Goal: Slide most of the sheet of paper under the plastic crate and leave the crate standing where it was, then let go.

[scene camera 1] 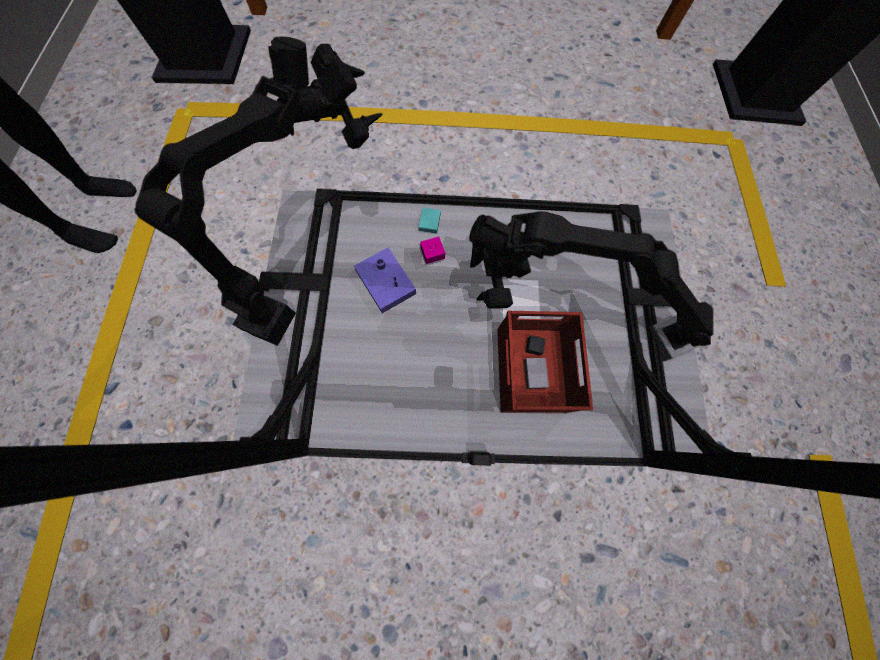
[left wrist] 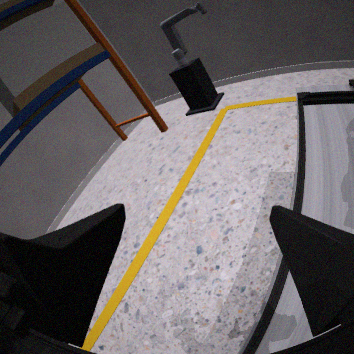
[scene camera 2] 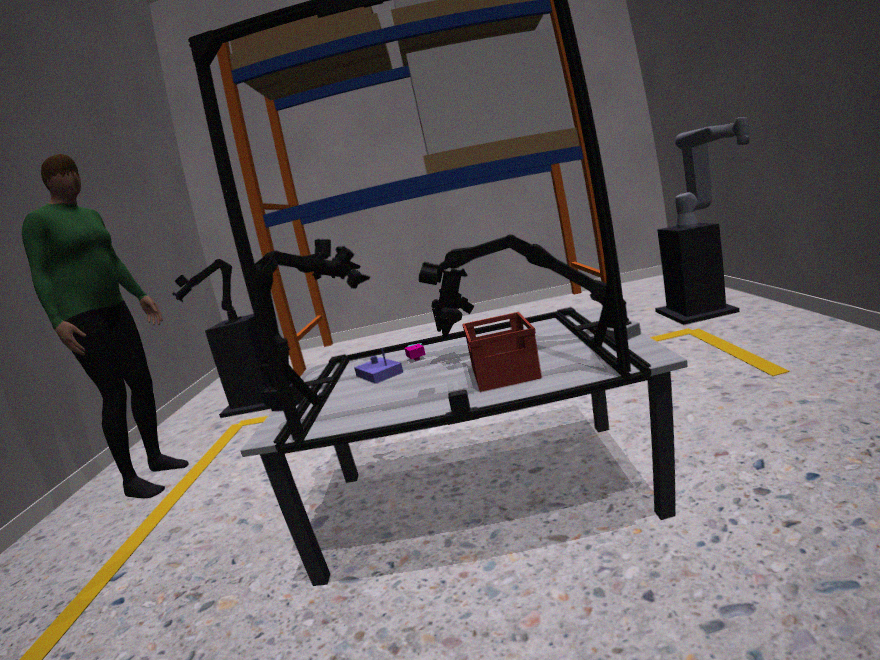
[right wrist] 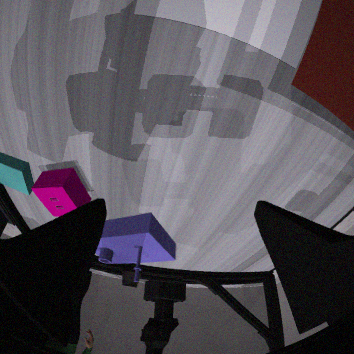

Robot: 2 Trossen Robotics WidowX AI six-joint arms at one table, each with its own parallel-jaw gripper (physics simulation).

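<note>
The red plastic crate (scene camera 1: 503, 369) (scene camera 2: 506, 362) (right wrist: 330, 60) stands upright at the right of the table. The white sheet of paper (scene camera 1: 524, 292) (right wrist: 225, 15) lies flat behind it in scene camera 1, reaching the crate's back wall; how much lies under the crate is hidden. My right gripper (scene camera 1: 477, 279) (scene camera 2: 457, 321) (right wrist: 183, 208) is open and empty, above the table behind and left of the crate, partly covering the paper in scene camera 1. My left gripper (scene camera 1: 371, 93) (scene camera 2: 361, 268) (left wrist: 200, 213) is open and empty, raised beyond the table's back edge, far from the paper.
A dark block (scene camera 1: 535, 345) and a light grey block (scene camera 1: 536, 372) lie inside the crate. A purple block with pegs (scene camera 1: 387, 291) (scene camera 2: 378, 371) (right wrist: 155, 245), a magenta block (scene camera 1: 432, 250) (scene camera 2: 415, 350) (right wrist: 54, 195) and a teal block (scene camera 1: 429, 220) (right wrist: 15, 175) lie left. A black frame borders the table.
</note>
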